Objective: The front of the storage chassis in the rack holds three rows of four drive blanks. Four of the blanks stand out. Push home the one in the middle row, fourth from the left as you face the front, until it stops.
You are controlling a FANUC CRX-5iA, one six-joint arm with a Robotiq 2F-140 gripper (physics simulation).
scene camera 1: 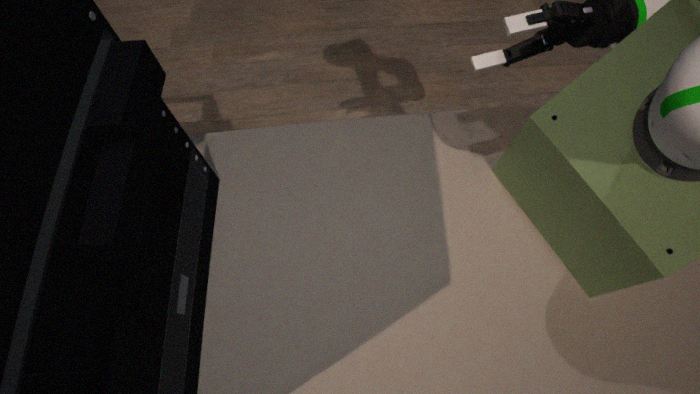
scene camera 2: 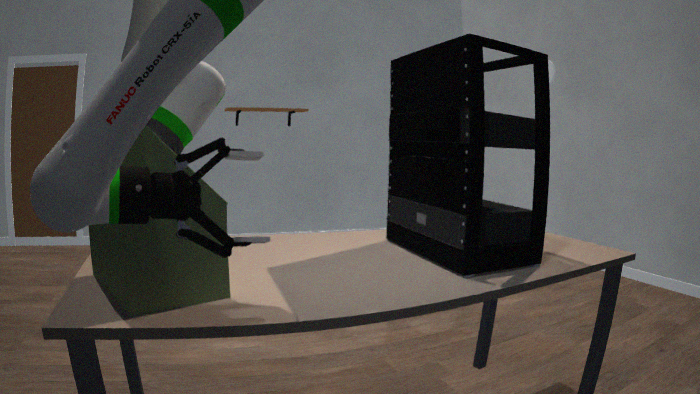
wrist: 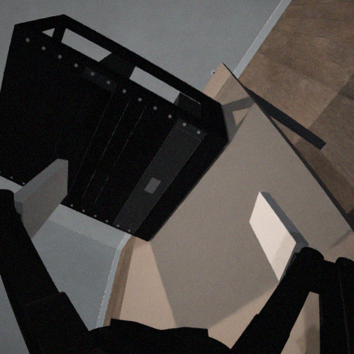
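Where they show: gripper, fingertip midpoint: (scene camera 1: 487, 47) (scene camera 2: 263, 197); arm's base at its link origin: (scene camera 2: 149, 155).
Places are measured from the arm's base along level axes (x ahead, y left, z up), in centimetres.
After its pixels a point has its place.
The black rack (scene camera 1: 212, 225) {x 75.2, y 4.9, z -28.2 cm} (scene camera 2: 476, 150) {x 76.9, y -5.3, z 2.4 cm} (wrist: 212, 120) stands upright on the table, its front toward the arm. Its front is so dark that the storage chassis, the rows of drive blanks and the ones standing out cannot be made out in any view. Thin lines cross the dark front in the wrist view. A dark grey panel (scene camera 1: 172, 340) {x 74.4, y 26.9, z -16.4 cm} (scene camera 2: 442, 227) {x 75.0, y 7.1, z -18.6 cm} (wrist: 145, 195) with a light label is low on the front. My gripper (scene camera 1: 490, 44) {x 24.6, y -20.5, z -7.1 cm} (scene camera 2: 266, 197) {x 24.6, y -20.5, z -7.1 cm} (wrist: 163, 192) is open and empty, its white pads wide apart. It is in front of the rack, well short of it, above table height.
The table (scene camera 1: 500, 260) {x 19.2, y 11.2, z -29.7 cm} (scene camera 2: 250, 302) {x 22.5, y -11.4, z -29.7 cm} (wrist: 200, 250) carries the rack and the green arm base (scene camera 1: 575, 200) {x 10.8, y 4.8, z -14.8 cm} (scene camera 2: 165, 275) {x 5.0, y -16.1, z -22.6 cm}, with a gap between them. Shadows lie across that gap. A small shelf (scene camera 2: 267, 109) and a brown door (scene camera 2: 45, 150) are at the walls.
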